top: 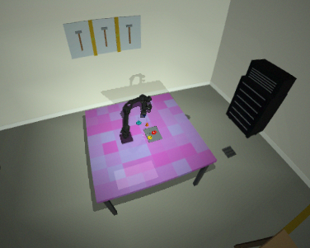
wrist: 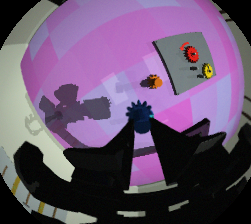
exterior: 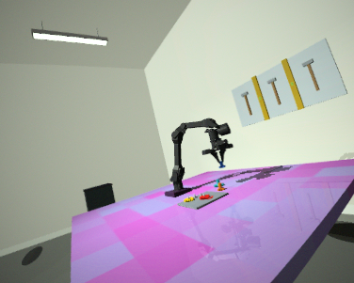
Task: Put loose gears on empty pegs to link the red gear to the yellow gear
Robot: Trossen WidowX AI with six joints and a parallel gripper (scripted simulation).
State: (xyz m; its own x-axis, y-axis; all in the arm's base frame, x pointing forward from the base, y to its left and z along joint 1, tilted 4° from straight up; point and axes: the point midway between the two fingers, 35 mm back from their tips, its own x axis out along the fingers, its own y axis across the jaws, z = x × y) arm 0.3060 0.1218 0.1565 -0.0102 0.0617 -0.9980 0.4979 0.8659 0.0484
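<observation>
My gripper tip is now 220 mm to the left of the red gear, 130 mm above it and 20 mm short of it. The rest, counted from my gripper tip: orange gear (130 mm below, 70 mm to the right); teal gear (130 mm below, 70 mm behind, 10 mm to the left); blue gear (10 mm below).
</observation>
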